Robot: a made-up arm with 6 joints. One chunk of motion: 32 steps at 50 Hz.
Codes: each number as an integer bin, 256 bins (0 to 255) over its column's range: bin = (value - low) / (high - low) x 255, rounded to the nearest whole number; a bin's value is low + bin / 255 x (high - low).
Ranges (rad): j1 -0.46..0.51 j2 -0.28..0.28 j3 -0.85..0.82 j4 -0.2..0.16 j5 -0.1..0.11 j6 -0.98..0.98
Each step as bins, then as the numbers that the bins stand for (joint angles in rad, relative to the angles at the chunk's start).
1 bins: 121 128 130 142 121 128
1 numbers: 0.0003 0.0011 0.0014 0.0005 -0.0004 0.0038
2 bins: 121 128 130 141 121 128
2 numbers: 0.0003 0.0011 0.0014 -0.0009 -0.0004 0.0038
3 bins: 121 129 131 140 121 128
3 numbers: 0.0003 0.0033 0.0079 -0.0024 -0.0004 0.0038
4 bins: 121 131 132 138 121 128
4 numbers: 0.0003 0.0077 0.0145 -0.0052 -0.0004 0.0038
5 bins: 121 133 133 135 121 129
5 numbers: 0.0003 0.0121 0.0210 -0.0094 -0.0004 0.0115
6 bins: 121 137 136 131 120 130
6 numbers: 0.0003 0.0209 0.0407 -0.0151 -0.0012 0.0192
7 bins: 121 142 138 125 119 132
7 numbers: 0.0003 0.0318 0.0538 -0.0235 -0.0020 0.0346
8 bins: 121 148 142 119 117 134
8 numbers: 0.0003 0.0450 0.0800 -0.0320 -0.0036 0.0500
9 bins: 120 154 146 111 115 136
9 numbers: -0.0035 0.0582 0.1062 -0.0433 -0.0053 0.0653
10 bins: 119 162 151 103 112 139
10 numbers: -0.0073 0.0758 0.1389 -0.0546 -0.0078 0.0884
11 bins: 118 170 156 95 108 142
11 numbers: -0.0111 0.0933 0.1716 -0.0659 -0.0111 0.1115
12 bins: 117 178 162 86 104 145
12 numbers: -0.0149 0.1109 0.2109 -0.0786 -0.0144 0.1345
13 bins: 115 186 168 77 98 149
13 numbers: -0.0225 0.1285 0.2502 -0.0913 -0.0193 0.1653
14 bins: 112 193 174 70 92 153
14 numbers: -0.0340 0.1438 0.2895 -0.1012 -0.0242 0.1960
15 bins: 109 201 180 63 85 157
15 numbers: -0.0454 0.1614 0.3288 -0.1111 -0.0300 0.2267
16 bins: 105 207 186 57 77 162
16 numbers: -0.0606 0.1746 0.3681 -0.1195 -0.0366 0.2652
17 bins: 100 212 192 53 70 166
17 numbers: -0.0796 0.1856 0.4074 -0.1252 -0.0424 0.2959
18 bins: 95 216 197 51 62 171
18 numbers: -0.0986 0.1944 0.4402 -0.1280 -0.0489 0.3344
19 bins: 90 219 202 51 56 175
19 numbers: -0.1176 0.2009 0.4729 -0.1280 -0.0539 0.3651
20 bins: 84 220 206 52 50 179
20 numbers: -0.1405 0.2031 0.4991 -0.1266 -0.0588 0.3958
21 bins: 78 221 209 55 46 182
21 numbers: -0.1633 0.2053 0.5187 -0.1224 -0.0621 0.4189
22 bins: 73 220 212 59 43 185
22 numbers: -0.1823 0.2031 0.5384 -0.1167 -0.0646 0.4420
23 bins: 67 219 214 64 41 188
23 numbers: -0.2051 0.2009 0.5515 -0.1096 -0.0662 0.4650
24 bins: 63 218 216 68 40 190
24 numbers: -0.2204 0.1987 0.5646 -0.1040 -0.0671 0.4804
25 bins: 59 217 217 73 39 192
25 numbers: -0.2356 0.1965 0.5711 -0.0969 -0.0679 0.4958
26 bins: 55 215 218 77 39 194
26 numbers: -0.2508 0.1922 0.5777 -0.0913 -0.0679 0.5111
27 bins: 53 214 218 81 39 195
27 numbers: -0.2584 0.1900 0.5777 -0.0856 -0.0679 0.5188
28 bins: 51 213 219 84 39 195
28 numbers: -0.2660 0.1878 0.5842 -0.0814 -0.0679 0.5188
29 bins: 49 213 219 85 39 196
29 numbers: -0.2736 0.1878 0.5842 -0.0800 -0.0679 0.5265
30 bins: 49 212 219 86 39 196
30 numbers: -0.2736 0.1856 0.5842 -0.0786 -0.0679 0.5265
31 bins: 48 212 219 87 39 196
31 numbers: -0.2774 0.1856 0.5842 -0.0772 -0.0679 0.5265
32 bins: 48 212 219 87 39 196
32 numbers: -0.2774 0.1856 0.5842 -0.0772 -0.0679 0.5265
